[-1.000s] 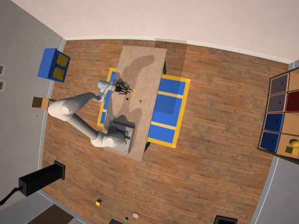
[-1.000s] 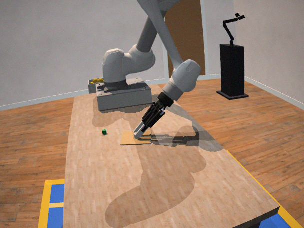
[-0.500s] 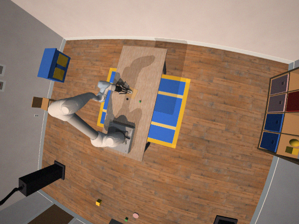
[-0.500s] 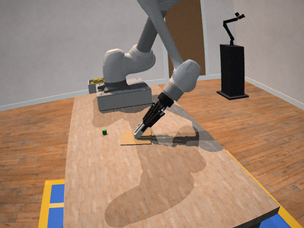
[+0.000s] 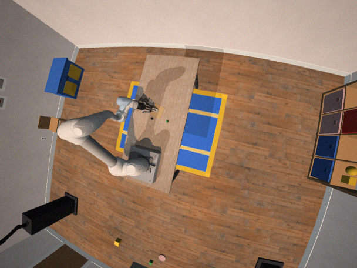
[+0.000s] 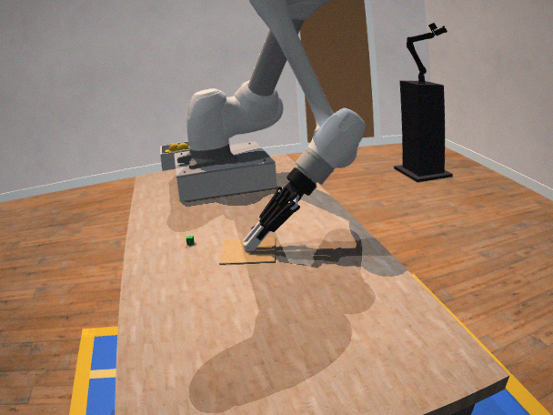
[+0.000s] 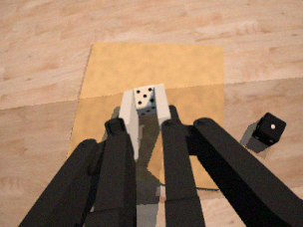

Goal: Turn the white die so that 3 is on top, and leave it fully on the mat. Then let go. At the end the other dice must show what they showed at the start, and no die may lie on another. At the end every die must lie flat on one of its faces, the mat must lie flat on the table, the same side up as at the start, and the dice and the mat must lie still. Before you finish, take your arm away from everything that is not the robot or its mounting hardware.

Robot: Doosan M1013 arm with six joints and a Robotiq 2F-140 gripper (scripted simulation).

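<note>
Right now my hand is 4 cm above the tan mat and 2 cm to the left of it. The rest, counted from my hand: black die (10 cm behind, 3 cm below, 2 cm to the left); then green die (17 cm to the right, 11 cm behind, 3 cm below); then white die (2 cm to the right, 2 cm below).
</note>
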